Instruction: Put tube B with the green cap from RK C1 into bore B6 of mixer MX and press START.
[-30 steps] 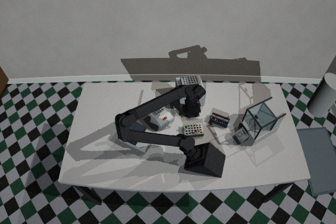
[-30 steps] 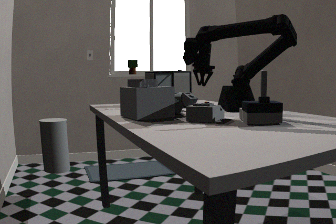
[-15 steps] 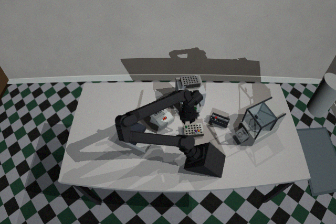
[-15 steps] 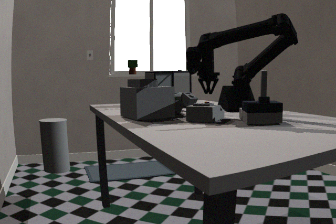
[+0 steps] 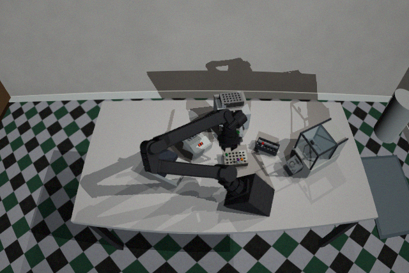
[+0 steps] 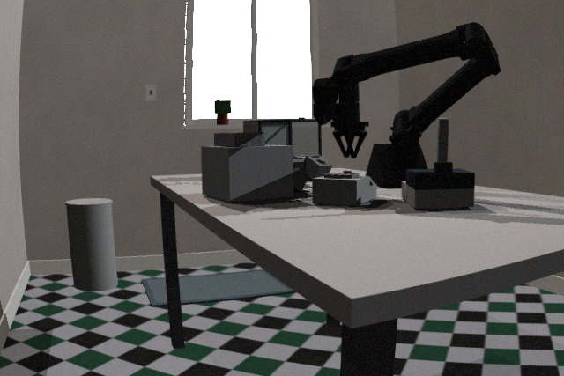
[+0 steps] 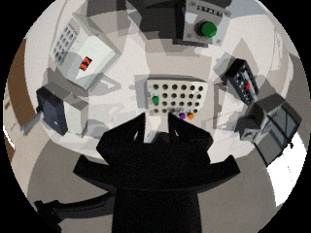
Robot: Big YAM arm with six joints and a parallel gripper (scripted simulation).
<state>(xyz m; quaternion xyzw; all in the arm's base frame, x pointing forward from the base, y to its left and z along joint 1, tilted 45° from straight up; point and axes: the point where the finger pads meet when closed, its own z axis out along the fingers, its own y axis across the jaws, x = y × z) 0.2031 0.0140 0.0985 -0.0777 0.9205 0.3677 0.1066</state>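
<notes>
Right now the tube B is 80 mm below my hand. The rest, counted from my hand: dry block DB 80 mm ahead, 180 mm to the left, 70 mm below; then tube rack RK 50 mm to the right, 90 mm below; then green start key 140 mm ahead, 40 mm to the right, 40 mm below.
</notes>
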